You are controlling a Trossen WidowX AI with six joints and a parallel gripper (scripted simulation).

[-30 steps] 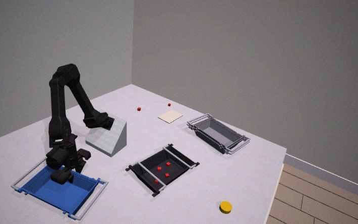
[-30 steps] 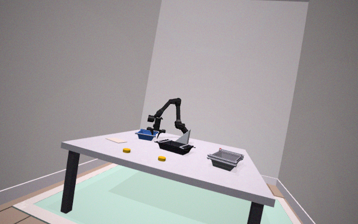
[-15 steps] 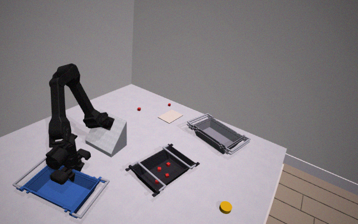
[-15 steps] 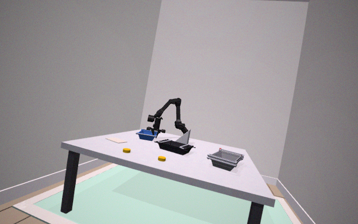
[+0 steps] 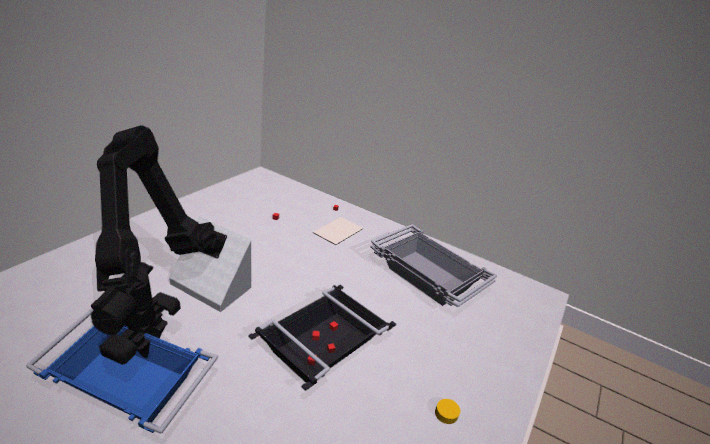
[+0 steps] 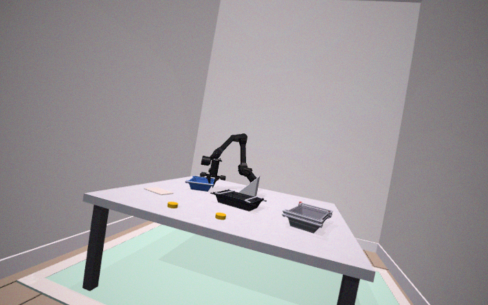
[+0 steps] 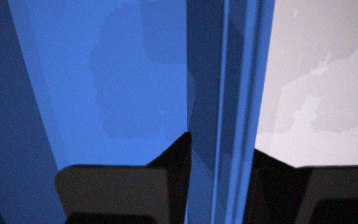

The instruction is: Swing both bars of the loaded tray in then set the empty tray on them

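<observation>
Right now my gripper tip is 70 mm to the left of the blue tray, 30 mm below it and 10 mm short of it. The rest, counted from my gripper tip: small red block: 670 mm to the left, 120 mm behind, 10 mm below.
</observation>
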